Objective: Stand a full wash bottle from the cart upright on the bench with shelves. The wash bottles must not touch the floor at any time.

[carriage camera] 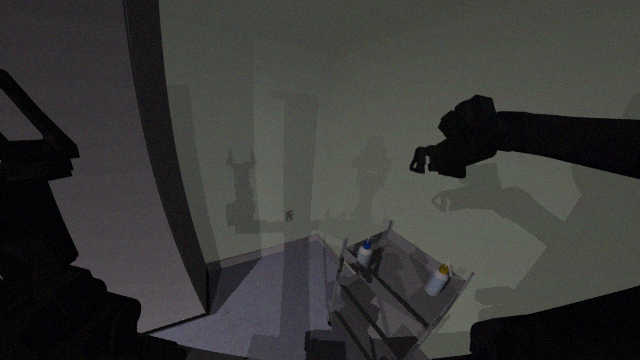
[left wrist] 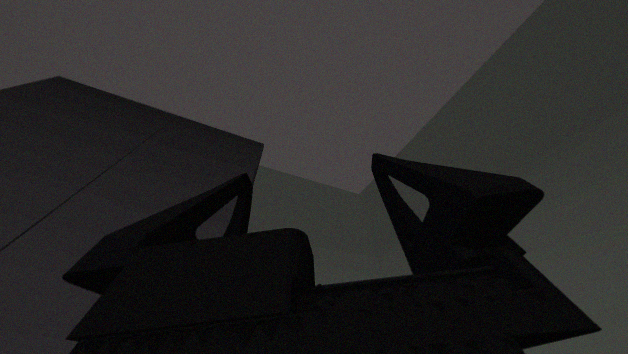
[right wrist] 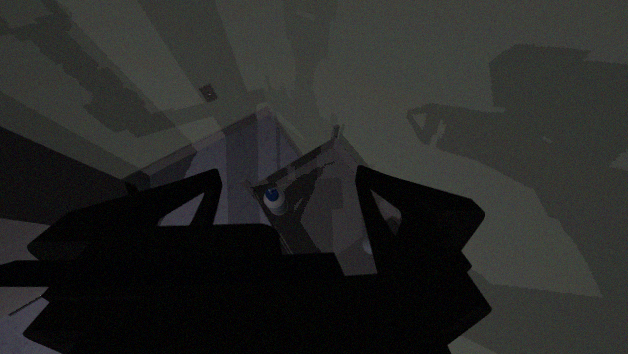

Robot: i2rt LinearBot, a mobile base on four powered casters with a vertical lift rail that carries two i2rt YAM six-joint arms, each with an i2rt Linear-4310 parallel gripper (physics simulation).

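Frame: origin at the left arm's base, x ahead, y left, z up, level; millimetres.
Seen in the pictures: left gripper, fingertip midpoint: (left wrist: 309,170); right gripper, fingertip midpoint: (carriage camera: 424,170) (right wrist: 289,174).
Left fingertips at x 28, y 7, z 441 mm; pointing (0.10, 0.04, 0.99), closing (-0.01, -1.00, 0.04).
Observation:
A point is followed by its place in that frame.
A white wash bottle with a blue cap (carriage camera: 364,255) {x 466, y -542, z -138 mm} (right wrist: 274,200) {x 476, y -558, z -104 mm} stands upright at the far left of the grey cart's top shelf (carriage camera: 420,254) {x 527, y -859, z -189 mm} (right wrist: 320,215) {x 455, y -686, z -233 mm}. A second white bottle, with a yellow cap (carriage camera: 436,282) {x 337, y -819, z -154 mm}, stands at the shelf's right; part of this bottle (right wrist: 367,246) {x 350, y -813, z -185 mm} shows beside a finger in the right wrist view. How full they are I cannot tell. My right gripper (carriage camera: 417,160) {x 386, y -632, z 283 mm} (right wrist: 289,174) {x 386, y -632, z 283 mm} is open and empty, above the cart and apart from it. My left gripper (left wrist: 309,170) {x 28, y 7, z 441 mm} is open and empty, raised at the left. The bench with shelves does not show.
A tall cabinet (carriage camera: 100,150) {x 393, y 474, z 272 mm} (left wrist: 110,165) {x 237, y 737, z 819 mm} stands at the left. A pale green wall (carriage camera: 350,75) {x 1231, y -488, z 690 mm} rises behind the cart, with a small socket (carriage camera: 289,216) {x 1255, y -84, z -499 mm} (right wrist: 208,93) {x 1257, y -82, z -494 mm}. The floor (carriage camera: 295,290) {x 787, y -207, z -896 mm} shows between cabinet and cart. Shadows of the arms lie on the wall.

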